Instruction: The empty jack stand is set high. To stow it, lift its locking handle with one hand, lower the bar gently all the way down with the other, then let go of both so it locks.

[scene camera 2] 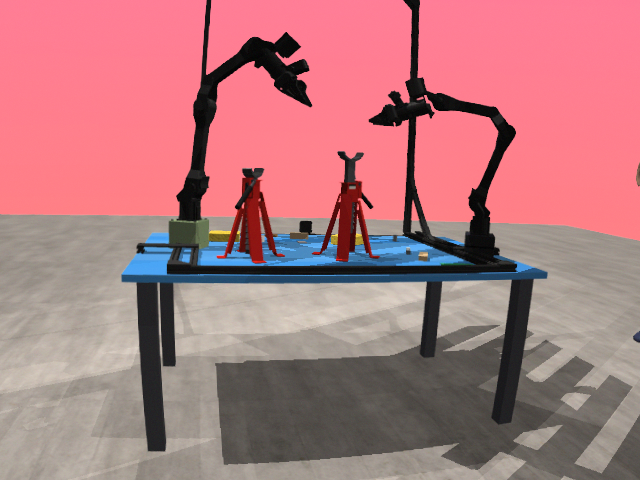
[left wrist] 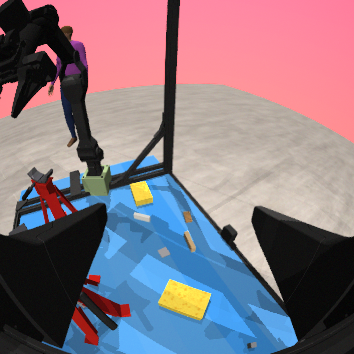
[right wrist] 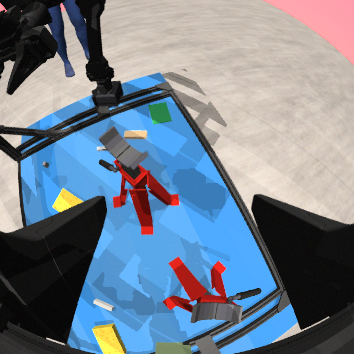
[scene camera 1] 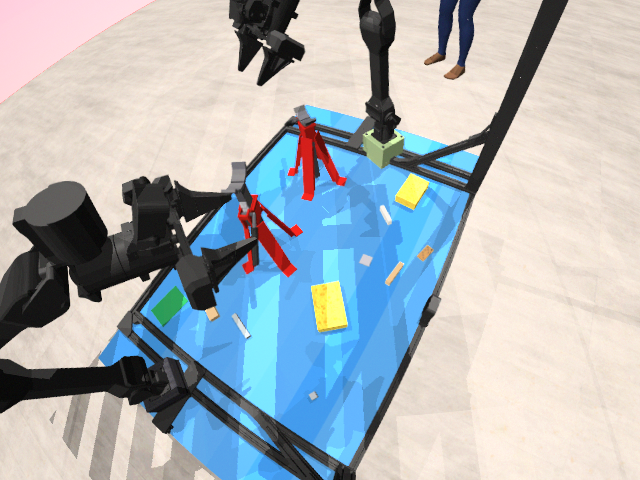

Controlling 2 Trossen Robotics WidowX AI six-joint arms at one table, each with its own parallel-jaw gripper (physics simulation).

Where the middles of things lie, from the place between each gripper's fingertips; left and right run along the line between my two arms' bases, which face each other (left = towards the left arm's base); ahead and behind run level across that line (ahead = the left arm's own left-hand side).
Now: left hand 240 mm above the saddle (scene camera 1: 237, 186), 190 mm short of it and 90 mm to the left of it. The rest, counted from my left hand: green block (scene camera 1: 174, 300): 440 mm below, 320 mm ahead, 250 mm to the left.
My right gripper is now 4 cm past the saddle, 14 cm to the right of it and 26 cm above it. The rest, counted from my right hand: green block (9 cm ahead, 47 cm to the left, 46 cm below).
